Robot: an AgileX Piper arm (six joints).
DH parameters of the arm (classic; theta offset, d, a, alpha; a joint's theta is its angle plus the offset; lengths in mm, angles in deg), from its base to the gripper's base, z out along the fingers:
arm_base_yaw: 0 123 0 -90
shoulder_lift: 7.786 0 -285.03 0
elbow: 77.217 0 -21.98 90
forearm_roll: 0 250.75 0 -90
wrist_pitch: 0 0 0 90
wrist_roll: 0 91 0 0
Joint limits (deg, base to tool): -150..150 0..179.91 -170..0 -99.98..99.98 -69.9..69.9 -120..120
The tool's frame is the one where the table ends.
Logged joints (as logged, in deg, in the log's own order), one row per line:
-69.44 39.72 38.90 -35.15 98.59 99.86
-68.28 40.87 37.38 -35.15 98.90 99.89
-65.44 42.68 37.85 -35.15 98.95 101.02
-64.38 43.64 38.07 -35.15 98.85 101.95
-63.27 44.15 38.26 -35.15 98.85 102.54
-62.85 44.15 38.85 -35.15 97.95 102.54
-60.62 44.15 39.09 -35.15 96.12 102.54
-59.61 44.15 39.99 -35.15 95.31 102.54
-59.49 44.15 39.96 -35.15 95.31 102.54
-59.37 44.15 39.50 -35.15 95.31 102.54
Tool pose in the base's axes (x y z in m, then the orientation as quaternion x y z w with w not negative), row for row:
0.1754 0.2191 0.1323 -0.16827 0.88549 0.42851 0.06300
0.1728 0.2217 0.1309 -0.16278 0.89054 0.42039 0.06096
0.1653 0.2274 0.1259 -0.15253 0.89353 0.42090 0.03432
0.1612 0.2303 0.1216 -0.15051 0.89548 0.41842 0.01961
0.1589 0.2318 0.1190 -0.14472 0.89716 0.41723 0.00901
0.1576 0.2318 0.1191 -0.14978 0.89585 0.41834 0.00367
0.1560 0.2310 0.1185 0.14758 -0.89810 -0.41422 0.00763
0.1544 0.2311 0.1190 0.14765 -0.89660 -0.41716 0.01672
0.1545 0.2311 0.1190 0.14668 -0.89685 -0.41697 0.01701
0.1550 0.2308 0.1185 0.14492 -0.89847 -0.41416 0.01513
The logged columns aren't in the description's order. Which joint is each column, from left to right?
Columns, left to right: wrist_roll, arm_base_yaw, wrist_pitch, elbow, forearm_roll, shoulder_lift.
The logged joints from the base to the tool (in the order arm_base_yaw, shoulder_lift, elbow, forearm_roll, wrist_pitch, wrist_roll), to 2 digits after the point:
39.72 99.86 -35.15 98.59 38.90 -69.44
40.87 99.89 -35.15 98.90 37.38 -68.28
42.68 101.02 -35.15 98.95 37.85 -65.44
43.64 101.95 -35.15 98.85 38.07 -64.38
44.15 102.54 -35.15 98.85 38.26 -63.27
44.15 102.54 -35.15 97.95 38.85 -62.85
44.15 102.54 -35.15 96.12 39.09 -60.62
44.15 102.54 -35.15 95.31 39.99 -59.61
44.15 102.54 -35.15 95.31 39.96 -59.49
44.15 102.54 -35.15 95.31 39.50 -59.37

